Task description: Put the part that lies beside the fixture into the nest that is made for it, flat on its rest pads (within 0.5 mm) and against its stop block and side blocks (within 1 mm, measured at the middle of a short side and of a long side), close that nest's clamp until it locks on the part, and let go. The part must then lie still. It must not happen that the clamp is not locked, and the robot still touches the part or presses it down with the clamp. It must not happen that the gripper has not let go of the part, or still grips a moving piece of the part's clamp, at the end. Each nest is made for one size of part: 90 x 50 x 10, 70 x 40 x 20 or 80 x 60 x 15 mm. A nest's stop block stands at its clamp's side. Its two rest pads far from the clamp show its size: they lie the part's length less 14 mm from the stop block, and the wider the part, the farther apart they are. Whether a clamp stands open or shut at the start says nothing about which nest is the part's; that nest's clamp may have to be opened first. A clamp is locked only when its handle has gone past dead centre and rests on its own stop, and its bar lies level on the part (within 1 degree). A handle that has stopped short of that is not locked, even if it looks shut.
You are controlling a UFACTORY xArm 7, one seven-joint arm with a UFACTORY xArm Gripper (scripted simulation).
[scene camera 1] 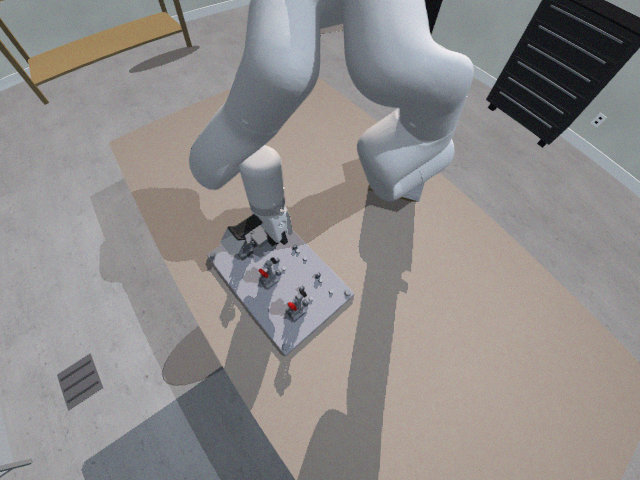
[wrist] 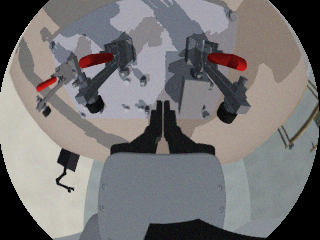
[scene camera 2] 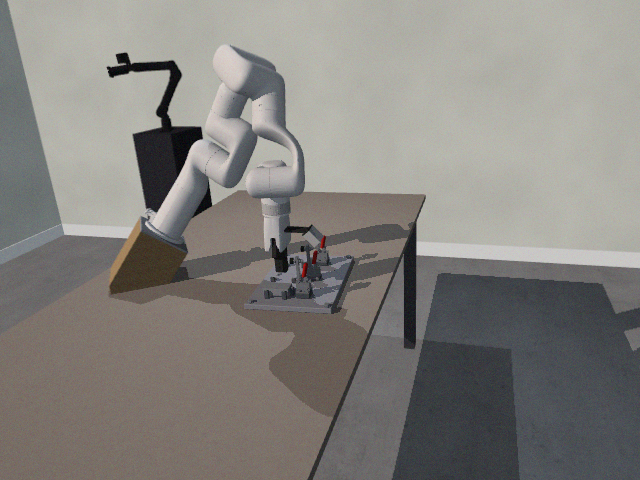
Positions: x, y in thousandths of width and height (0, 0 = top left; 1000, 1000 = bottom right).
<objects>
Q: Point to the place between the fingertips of my gripper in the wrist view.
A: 511, 452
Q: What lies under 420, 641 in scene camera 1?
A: A grey fixture plate.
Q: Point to a grey fixture plate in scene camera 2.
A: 512, 605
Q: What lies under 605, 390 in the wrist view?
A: A grey block part.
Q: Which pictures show my gripper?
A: Scene camera 1, the wrist view and scene camera 2: all of them.
</objects>
